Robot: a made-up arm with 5 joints.
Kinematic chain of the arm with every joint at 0, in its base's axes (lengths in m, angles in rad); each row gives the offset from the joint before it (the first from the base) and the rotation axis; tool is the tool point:
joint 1: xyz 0 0 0.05 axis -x
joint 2: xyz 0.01 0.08 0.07 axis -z
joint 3: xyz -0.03 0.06 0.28 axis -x
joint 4: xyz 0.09 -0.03 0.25 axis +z
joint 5: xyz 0.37 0 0.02 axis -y
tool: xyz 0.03 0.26 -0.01
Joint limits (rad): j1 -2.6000..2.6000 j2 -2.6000..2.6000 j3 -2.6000..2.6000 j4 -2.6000..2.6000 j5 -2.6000..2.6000
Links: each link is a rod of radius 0.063 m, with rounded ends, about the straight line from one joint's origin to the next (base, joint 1, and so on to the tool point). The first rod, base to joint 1, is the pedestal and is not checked.
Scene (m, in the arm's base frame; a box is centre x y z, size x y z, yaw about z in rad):
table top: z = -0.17
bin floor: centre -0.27 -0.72 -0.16 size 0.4 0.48 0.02 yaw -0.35
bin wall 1: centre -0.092 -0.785 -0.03 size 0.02 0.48 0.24 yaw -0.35
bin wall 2: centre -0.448 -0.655 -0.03 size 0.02 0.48 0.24 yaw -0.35
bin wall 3: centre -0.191 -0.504 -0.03 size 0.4 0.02 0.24 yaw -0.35
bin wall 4: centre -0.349 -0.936 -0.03 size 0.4 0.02 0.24 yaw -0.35
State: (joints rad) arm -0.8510 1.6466 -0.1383 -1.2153 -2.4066
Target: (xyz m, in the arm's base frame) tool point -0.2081 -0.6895 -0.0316
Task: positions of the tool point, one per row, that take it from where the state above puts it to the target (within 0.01 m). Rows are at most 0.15 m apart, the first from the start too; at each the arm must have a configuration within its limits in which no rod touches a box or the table.
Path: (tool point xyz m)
1: -0.2315 -0.6749 0.0795
2: -0.2081 -0.6895 -0.0316

